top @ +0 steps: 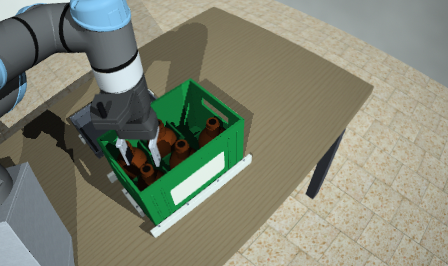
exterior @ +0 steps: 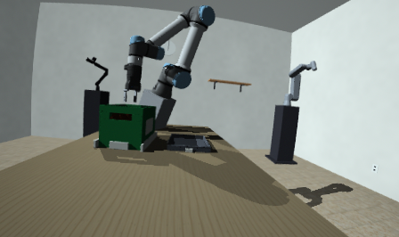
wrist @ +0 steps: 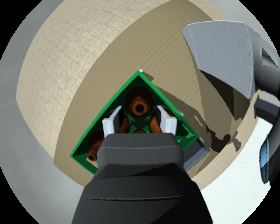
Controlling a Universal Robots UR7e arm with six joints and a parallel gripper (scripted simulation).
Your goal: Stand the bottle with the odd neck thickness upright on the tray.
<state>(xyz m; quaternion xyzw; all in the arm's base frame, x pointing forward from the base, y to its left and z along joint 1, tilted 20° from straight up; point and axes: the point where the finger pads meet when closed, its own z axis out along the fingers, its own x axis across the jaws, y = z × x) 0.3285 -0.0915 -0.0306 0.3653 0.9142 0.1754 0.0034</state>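
The crate is 90 mm ahead of my hand, 50 mm to the left of it and 120 mm below it. The rest, counted from my hand: dark grey tray (50 mm ahead, 330 mm to the left, 190 mm below).
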